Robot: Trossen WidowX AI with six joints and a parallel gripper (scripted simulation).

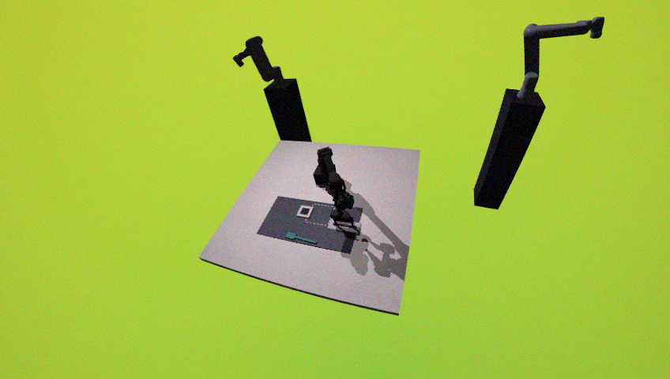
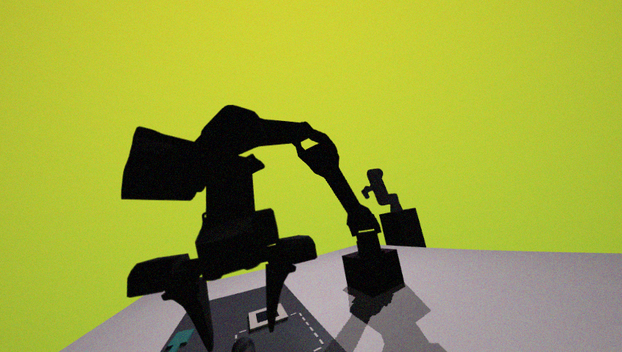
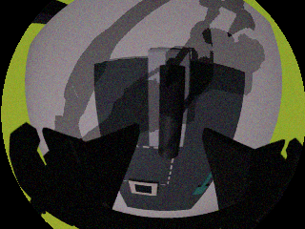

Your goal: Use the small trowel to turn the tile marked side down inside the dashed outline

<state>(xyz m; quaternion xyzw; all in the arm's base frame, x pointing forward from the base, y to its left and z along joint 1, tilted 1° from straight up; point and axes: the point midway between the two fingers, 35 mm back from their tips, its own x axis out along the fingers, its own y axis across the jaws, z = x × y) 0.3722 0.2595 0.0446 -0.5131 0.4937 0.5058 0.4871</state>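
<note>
My gripper tip is 8 cm above the small trowel and 2 cm to the right of it. The rest, counted from my gripper tip: teal tool-shaped piece (25 cm to the right, 17 cm ahead, 11 cm below); dark mat (24 cm to the right, 14 cm below, 3 cm ahead); tan tile (30 cm to the right, 11 cm below, 4 cm behind).
</note>
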